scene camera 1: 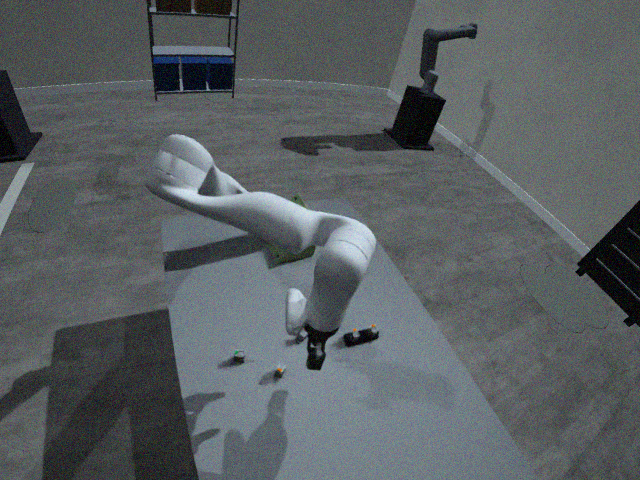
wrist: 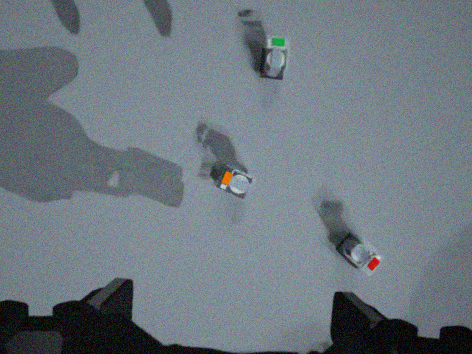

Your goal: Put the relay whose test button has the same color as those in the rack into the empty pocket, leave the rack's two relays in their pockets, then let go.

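Frame: origin at the arm's base, x left, y up, z ahead, level; centimetres.
Seen in the pictures: gripper, fingertip midpoint: [scene camera 1: 310, 346] [wrist: 232, 309].
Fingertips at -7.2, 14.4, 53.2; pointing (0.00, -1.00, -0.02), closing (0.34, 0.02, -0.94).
Note:
Offsets run from my fingertips to a thing's top centre, as dx, dy, dz. "spot": to the spot under its first point. Level surfaces: height alone.
The black rack @(spot: +19.9, -15.0, -5.1) [scene camera 1: 361, 338] lies on the table, right of my gripper in the scene view, with orange-buttoned relays near its two ends; its middle pocket is hard to make out. A loose relay with an orange test button @(-5.0, -14.5, -2.2) [scene camera 1: 279, 371] [wrist: 239, 183] stands near the wrist view's centre. A relay with a green button @(-14.6, -14.5, -8.7) [scene camera 1: 238, 356] [wrist: 274, 62] is farther up there. A relay with a red button @(+4.3, -14.5, -11.2) [wrist: 359, 253] is lower right; in the scene view it is partly hidden by the arm. My gripper [scene camera 1: 315, 364] [wrist: 232, 309] is open and empty, above the table.
The pale table top @(dy -18.9) [scene camera 1: 361, 434] carries the relays and rack. A green block [scene camera 1: 292, 256] lies farther back, partly behind the arm. A shelf unit [scene camera 1: 193, 50], another robot arm on a dark pedestal [scene camera 1: 418, 118] and a black slatted object [scene camera 1: 620, 258] stand off the table.

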